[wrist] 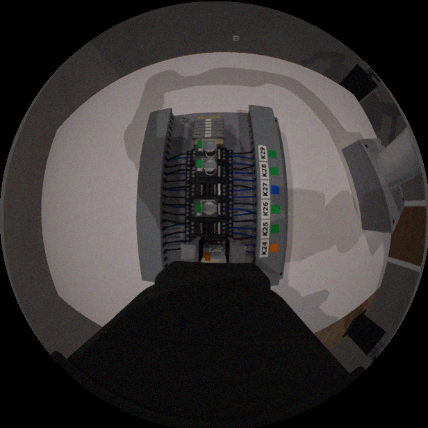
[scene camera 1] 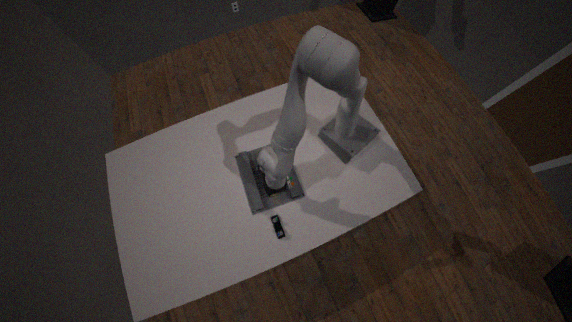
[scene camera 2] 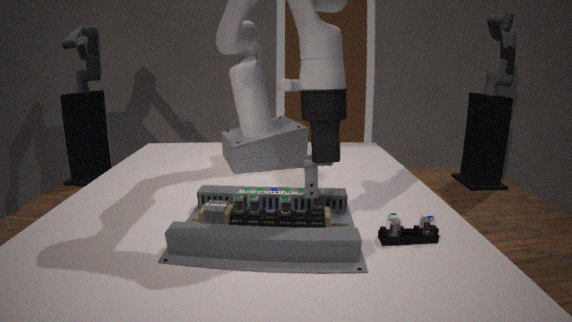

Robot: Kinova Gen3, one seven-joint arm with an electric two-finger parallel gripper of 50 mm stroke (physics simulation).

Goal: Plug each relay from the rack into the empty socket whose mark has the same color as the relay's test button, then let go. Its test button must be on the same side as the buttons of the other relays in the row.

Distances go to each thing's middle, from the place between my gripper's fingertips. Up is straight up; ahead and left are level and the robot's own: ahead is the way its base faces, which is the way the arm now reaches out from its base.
Labels:
Now: hand 17 cm to the right of the black rack [scene camera 2: 410,236], 6 cm above it and 5 cm short of it.

